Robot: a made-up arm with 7 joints.
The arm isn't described. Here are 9 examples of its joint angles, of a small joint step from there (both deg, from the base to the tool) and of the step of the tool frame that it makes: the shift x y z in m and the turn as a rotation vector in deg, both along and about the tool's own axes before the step.
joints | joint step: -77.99 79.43 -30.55 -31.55 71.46 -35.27 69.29 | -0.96 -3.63 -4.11 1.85 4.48 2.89 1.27
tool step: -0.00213 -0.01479 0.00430 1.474 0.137 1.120
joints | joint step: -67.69 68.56 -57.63 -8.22 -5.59 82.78 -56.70 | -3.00 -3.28 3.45 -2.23 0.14 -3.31 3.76
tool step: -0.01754 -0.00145 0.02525 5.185 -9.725 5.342
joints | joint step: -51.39 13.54 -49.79 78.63 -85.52 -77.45 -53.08 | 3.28 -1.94 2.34 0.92 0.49 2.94 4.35
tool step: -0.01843 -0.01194 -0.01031 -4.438 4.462 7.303
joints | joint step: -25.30 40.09 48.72 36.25 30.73 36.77 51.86 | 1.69 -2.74 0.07 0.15 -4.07 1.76 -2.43
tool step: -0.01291 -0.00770 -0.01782 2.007 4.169 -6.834
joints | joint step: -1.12 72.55 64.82 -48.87 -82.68 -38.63 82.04 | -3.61 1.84 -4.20 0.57 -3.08 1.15 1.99
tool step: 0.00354 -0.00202 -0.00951 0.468 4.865 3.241
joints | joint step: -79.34 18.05 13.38 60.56 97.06 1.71 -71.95 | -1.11 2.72 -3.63 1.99 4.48 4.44 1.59
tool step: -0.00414 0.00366 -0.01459 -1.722 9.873 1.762
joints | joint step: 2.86 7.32 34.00 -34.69 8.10 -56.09 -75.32 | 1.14 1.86 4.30 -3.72 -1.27 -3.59 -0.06
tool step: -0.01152 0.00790 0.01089 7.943 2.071 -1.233
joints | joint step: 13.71 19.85 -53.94 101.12 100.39 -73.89 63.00 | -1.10 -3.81 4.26 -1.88 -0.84 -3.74 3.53
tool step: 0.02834 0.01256 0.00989 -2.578 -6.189 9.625
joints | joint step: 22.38 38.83 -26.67 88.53 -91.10 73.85 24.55 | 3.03 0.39 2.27 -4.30 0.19 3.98 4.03
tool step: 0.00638 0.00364 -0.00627 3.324 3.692 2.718
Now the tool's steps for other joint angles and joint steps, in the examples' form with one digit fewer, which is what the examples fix.
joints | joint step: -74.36 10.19 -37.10 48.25 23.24 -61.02 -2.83 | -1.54 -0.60 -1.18 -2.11 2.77 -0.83 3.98
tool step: 0.0109 0.0022 0.0065 2.90 -4.38 0.89
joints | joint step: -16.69 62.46 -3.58 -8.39 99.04 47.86 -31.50 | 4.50 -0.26 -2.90 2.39 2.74 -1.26 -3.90
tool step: -0.0138 -0.0188 0.0093 7.95 -4.56 -5.74
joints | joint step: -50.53 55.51 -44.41 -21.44 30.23 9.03 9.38 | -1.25 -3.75 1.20 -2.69 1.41 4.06 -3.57
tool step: 0.0112 0.0068 0.0087 -0.68 0.34 1.70
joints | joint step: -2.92 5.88 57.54 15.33 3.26 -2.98 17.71 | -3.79 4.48 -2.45 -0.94 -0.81 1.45 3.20
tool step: 0.0156 -0.0177 0.0269 -2.53 -4.88 0.53
